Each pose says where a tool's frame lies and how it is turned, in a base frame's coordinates. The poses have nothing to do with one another.
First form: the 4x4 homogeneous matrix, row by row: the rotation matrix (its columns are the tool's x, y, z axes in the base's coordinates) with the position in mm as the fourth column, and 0 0 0 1 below. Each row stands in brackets.
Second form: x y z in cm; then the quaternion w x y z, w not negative. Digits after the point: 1 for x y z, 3 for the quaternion.
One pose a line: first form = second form
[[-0.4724 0.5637 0.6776 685], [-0.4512 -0.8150 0.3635 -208], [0.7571 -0.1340 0.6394 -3], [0 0 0 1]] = 68.5 -20.8 -0.3 0.297 -0.419 -0.067 -0.855
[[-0.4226 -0.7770 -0.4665 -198], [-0.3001 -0.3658 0.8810 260], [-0.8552 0.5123 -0.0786 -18], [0 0 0 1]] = -19.8 26.0 -1.8 0.182 -0.505 0.533 0.654
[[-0.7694 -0.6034 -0.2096 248], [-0.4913 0.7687 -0.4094 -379], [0.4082 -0.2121 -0.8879 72], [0 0 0 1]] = 24.8 -37.9 7.2 0.167 0.296 -0.925 0.168
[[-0.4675 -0.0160 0.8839 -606], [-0.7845 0.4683 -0.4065 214], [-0.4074 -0.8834 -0.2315 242], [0 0 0 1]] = -60.6 21.4 24.2 0.439 -0.272 0.736 -0.438
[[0.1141 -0.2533 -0.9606 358], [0.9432 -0.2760 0.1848 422], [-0.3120 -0.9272 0.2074 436], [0 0 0 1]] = 35.8 42.2 43.6 0.511 -0.544 -0.317 0.585
